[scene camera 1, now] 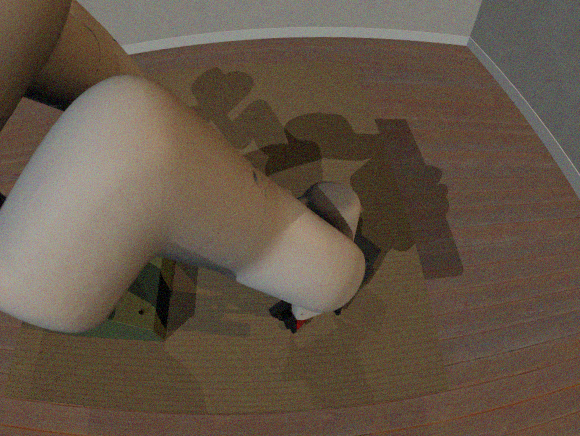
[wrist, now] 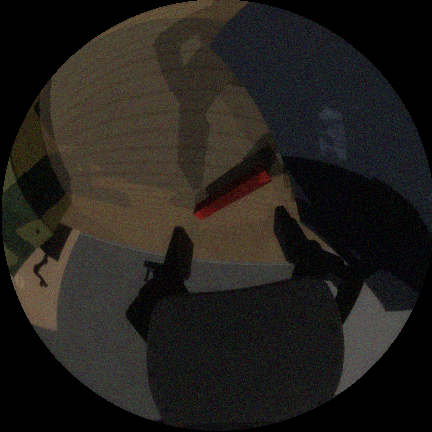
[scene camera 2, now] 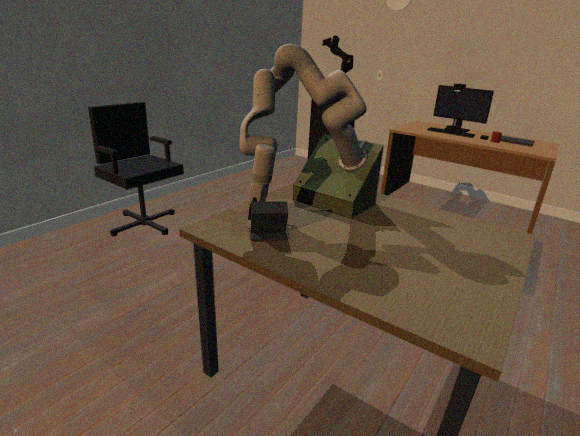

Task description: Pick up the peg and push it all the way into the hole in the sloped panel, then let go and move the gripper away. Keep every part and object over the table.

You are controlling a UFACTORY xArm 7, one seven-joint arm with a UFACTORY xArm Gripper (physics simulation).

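Frame: origin at the arm's base, x right, y ahead, z up, level; metres.
Seen in the pictures: gripper, between the fingertips: (scene camera 1: pixel 313 318) (wrist: pixel 229 227); arm's base, origin of its link: (scene camera 2: pixel 352 159).
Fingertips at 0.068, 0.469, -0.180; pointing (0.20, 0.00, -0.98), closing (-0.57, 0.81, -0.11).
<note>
Pixels of each thing's middle, then the offset from my fingertips to it, as dx, dy, dz. "spot": a spot on its surface instead. Level surfaces: height alone.
- red peg, middle of its body: (wrist: pixel 226 194) -0.019, -0.012, -0.021
- dark box-shaped part, a spot on its surface: (scene camera 1: pixel 367 250) spot: -0.108, +0.076, +0.091
- wooden table, height of its surface: dz -0.026
The red peg (wrist: pixel 232 195) lies slantwise on the table just beyond the fingertips in the wrist view, with a dark shadow along its far side. A small red bit of the peg (scene camera 1: pixel 300 325) shows beside a black finger in scene camera 1. My gripper (wrist: pixel 229 227) is open, with nothing between its fingers; the peg lies ahead of the gap. The dark box-shaped part (scene camera 2: pixel 269 220) (scene camera 1: pixel 367 250) stands close to the gripper and hides much of it in scene camera 2. It looks like the block with the sloped panel, but I cannot make out the hole.
The green patterned block (scene camera 2: pixel 327 192) (scene camera 1: pixel 135 305) under the arm's base stands at the table's back. The wooden table (scene camera 2: pixel 435 320) has a near edge close to the dark box. The arm covers much of scene camera 1. A chair (scene camera 2: pixel 137 172) stands beyond the table.
</note>
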